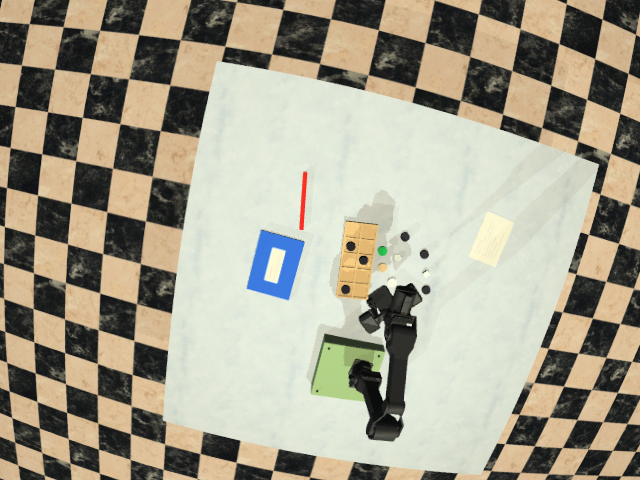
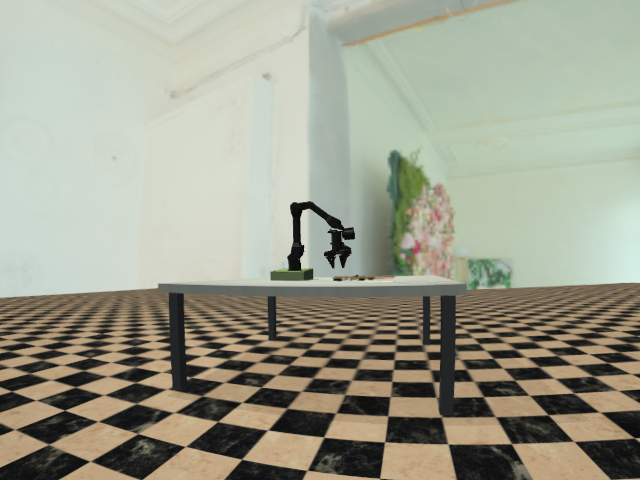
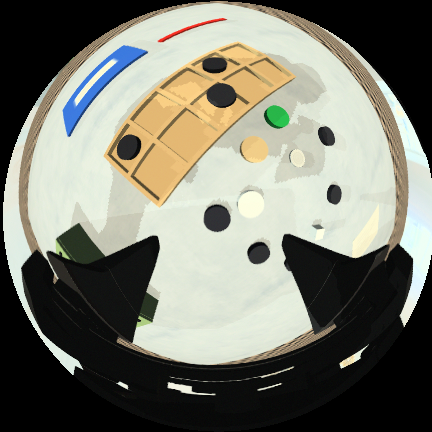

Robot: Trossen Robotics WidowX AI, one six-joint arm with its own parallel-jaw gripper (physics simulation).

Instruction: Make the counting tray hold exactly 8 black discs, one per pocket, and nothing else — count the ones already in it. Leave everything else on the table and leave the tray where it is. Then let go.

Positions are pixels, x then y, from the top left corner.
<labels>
My gripper (image 1: 387,298) is open and holds nothing. Also in view: a tan counting tray (image 1: 351,272).
</labels>
